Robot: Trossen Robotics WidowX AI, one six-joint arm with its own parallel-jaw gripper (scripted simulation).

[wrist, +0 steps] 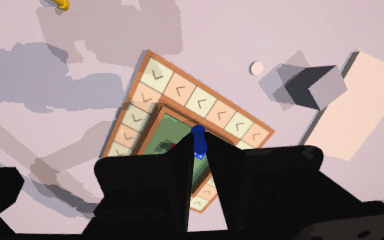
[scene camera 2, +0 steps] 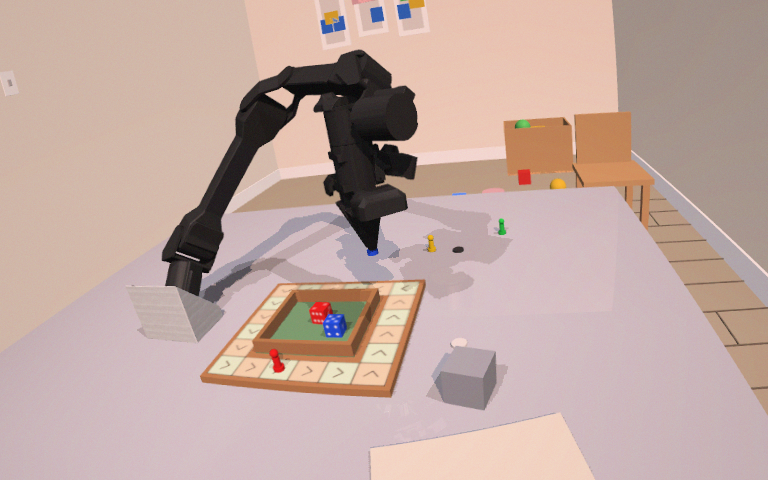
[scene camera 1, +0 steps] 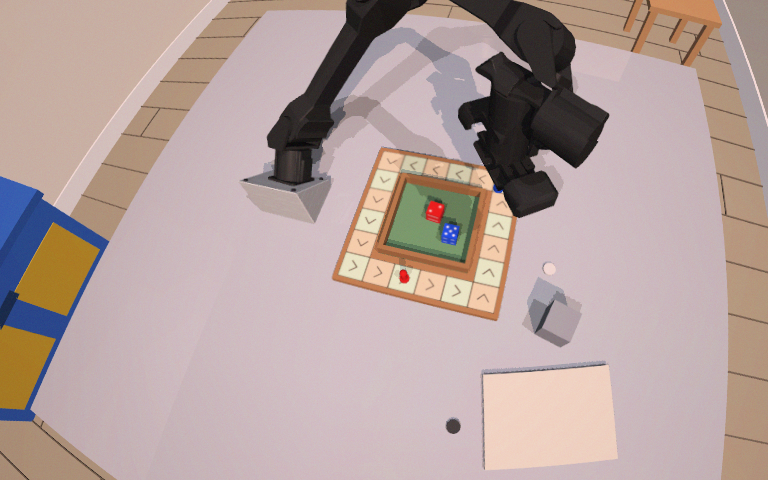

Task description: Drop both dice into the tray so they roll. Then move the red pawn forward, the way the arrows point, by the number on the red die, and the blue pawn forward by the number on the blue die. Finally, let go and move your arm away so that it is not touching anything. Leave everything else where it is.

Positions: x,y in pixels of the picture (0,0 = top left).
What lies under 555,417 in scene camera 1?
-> A beige sheet.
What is my gripper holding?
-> A blue pawn.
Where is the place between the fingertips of my gripper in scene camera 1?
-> At 498,185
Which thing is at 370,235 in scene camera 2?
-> My gripper.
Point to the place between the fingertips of my gripper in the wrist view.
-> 198,136
